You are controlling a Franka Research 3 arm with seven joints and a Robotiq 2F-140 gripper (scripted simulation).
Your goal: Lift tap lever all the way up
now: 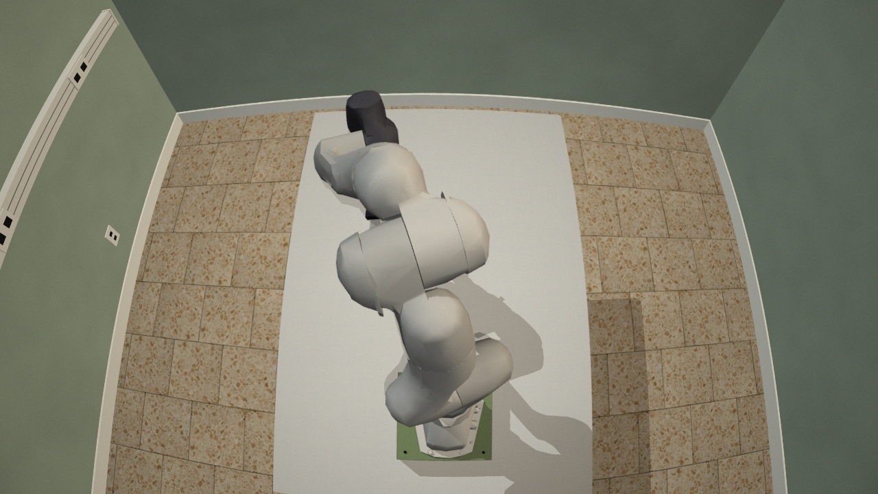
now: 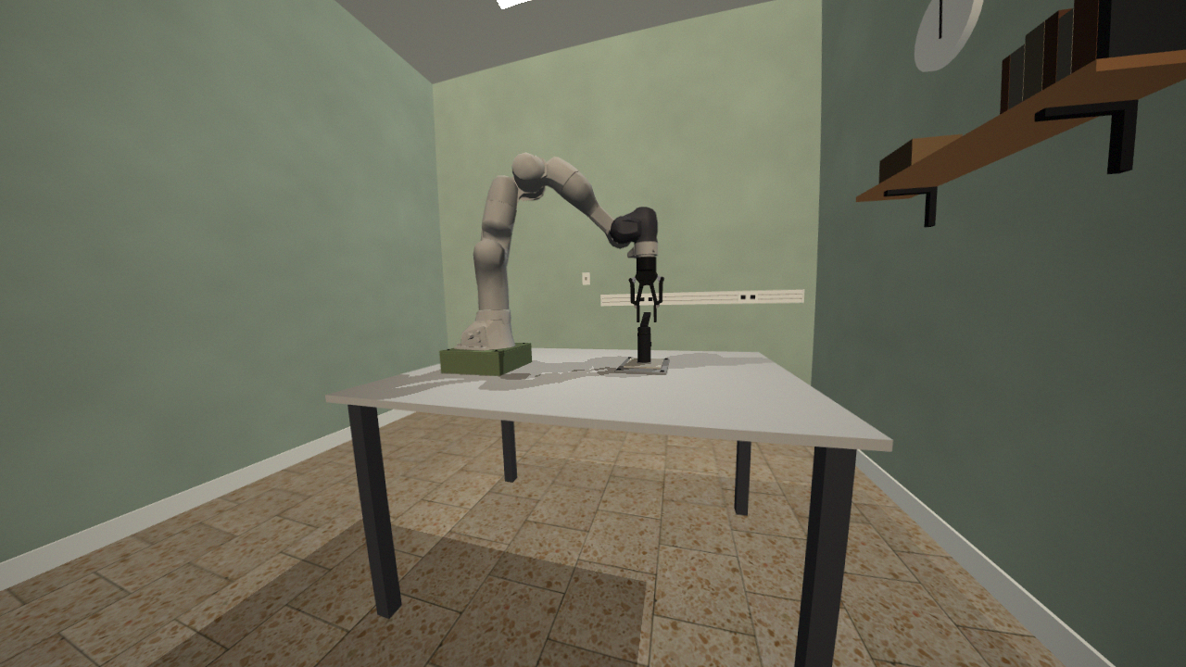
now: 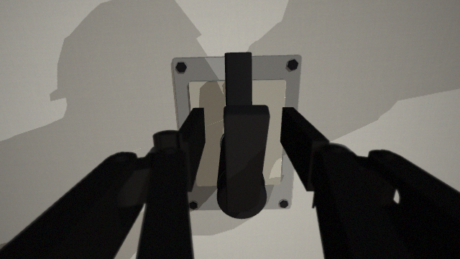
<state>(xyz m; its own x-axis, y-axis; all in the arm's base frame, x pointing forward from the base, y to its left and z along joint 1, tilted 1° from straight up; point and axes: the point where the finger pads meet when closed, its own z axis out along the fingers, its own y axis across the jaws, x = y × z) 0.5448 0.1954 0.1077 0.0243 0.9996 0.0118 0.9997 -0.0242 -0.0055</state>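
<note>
The dark lever lies 30 mm to the right of my hand and 20 mm below it. Round my hand: tap: 70 mm below, 50 mm to the right; plate: 180 mm below, 70 mm to the right.
</note>
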